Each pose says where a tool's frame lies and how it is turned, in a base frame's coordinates. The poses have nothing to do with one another.
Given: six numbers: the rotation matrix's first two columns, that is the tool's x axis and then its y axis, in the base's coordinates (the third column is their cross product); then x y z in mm.
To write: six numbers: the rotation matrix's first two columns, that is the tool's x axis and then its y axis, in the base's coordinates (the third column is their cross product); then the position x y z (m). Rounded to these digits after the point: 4 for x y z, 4 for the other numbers.
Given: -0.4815 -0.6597 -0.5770 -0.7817 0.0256 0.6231 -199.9 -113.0 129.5
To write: -0.4815 -0.6597 -0.5770 -0.7817 0.0256 0.6231 -0.1999 -0.1130 0.1295
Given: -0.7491 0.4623 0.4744 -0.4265 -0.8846 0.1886 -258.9 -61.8 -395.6
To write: -0.7491 0.4623 0.4744 -0.4265 -0.8846 0.1886 -0.2589 -0.0618 -0.3956
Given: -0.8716 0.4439 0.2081 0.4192 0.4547 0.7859 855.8 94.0 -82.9
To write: -0.8716 0.4439 0.2081 0.4192 0.4547 0.7859 0.8558 0.0940 -0.0829
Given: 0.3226 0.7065 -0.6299 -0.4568 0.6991 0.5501 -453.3 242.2 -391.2
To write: 0.3226 0.7065 -0.6299 -0.4568 0.6991 0.5501 -0.4533 0.2422 -0.3912
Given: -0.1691 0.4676 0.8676 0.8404 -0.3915 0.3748 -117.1 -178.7 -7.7
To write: -0.1691 0.4676 0.8676 0.8404 -0.3915 0.3748 -0.1171 -0.1787 -0.0077
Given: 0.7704 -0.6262 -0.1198 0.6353 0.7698 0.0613 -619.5 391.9 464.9
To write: 0.7704 -0.6262 -0.1198 0.6353 0.7698 0.0613 -0.6195 0.3919 0.4649
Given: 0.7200 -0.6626 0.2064 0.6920 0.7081 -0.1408 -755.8 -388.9 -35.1
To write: 0.7200 -0.6626 0.2064 0.6920 0.7081 -0.1408 -0.7558 -0.3889 -0.0351
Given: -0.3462 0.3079 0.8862 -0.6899 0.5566 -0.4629 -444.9 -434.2 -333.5
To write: -0.3462 0.3079 0.8862 -0.6899 0.5566 -0.4629 -0.4449 -0.4342 -0.3335
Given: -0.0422 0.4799 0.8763 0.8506 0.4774 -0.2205 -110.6 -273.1 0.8
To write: -0.0422 0.4799 0.8763 0.8506 0.4774 -0.2205 -0.1106 -0.2731 0.0008
